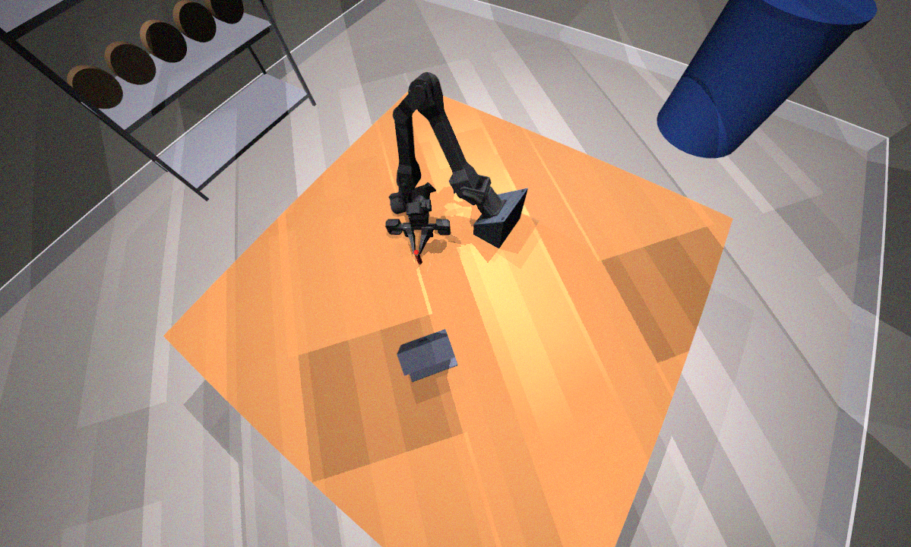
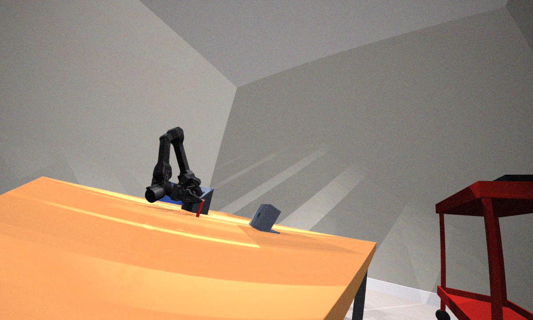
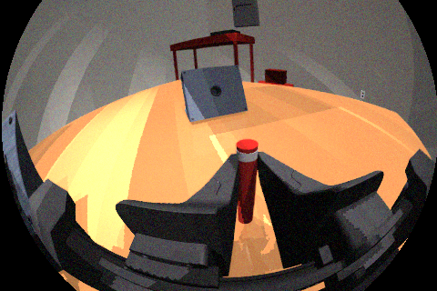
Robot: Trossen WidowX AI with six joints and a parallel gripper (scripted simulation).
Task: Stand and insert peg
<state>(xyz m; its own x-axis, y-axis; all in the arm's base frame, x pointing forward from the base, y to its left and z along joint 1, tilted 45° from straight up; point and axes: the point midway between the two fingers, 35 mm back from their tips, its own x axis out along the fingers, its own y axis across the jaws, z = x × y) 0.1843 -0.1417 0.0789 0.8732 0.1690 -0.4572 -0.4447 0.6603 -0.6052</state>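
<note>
The red peg is 10 mm below my gripper tip. The rest, counted from my gripper tip: sloped grey-blue panel 220 mm ahead, 160 mm to the left, 20 mm below.
</note>
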